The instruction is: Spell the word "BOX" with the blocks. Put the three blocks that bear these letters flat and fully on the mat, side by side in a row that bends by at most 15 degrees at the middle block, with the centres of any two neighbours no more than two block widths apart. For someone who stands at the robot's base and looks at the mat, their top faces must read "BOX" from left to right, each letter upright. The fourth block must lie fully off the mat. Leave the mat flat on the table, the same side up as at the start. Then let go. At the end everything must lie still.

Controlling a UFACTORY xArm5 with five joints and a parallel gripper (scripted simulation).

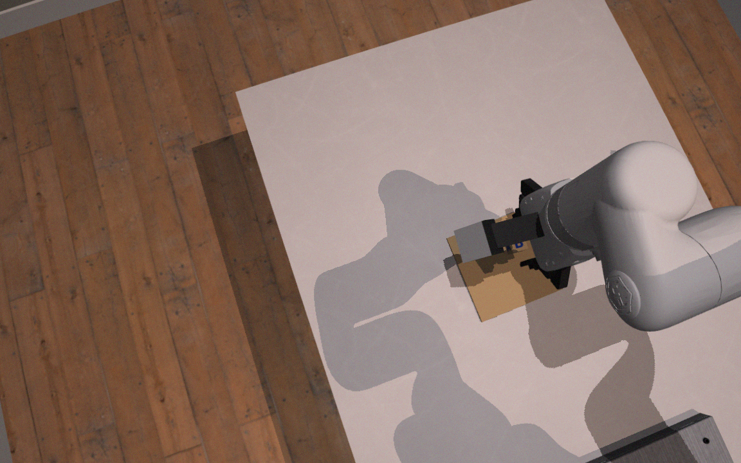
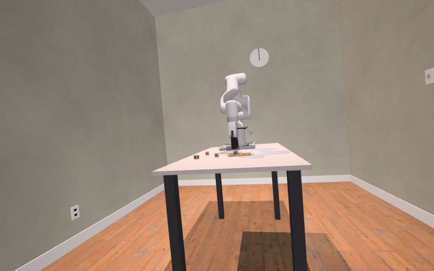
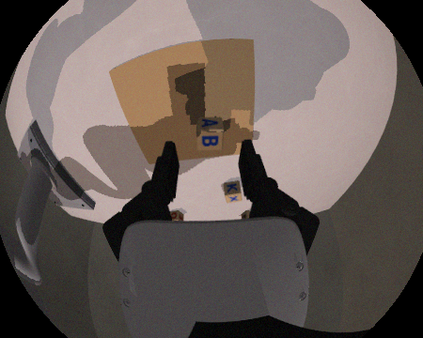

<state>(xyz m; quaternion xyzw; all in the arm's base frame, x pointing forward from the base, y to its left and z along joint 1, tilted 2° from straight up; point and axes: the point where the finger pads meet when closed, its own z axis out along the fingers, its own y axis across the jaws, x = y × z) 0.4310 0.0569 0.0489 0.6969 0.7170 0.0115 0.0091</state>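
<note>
Now: the tan mat 2 cm behind my hand, 2 cm to the left of it and 6 cm below it.
</note>
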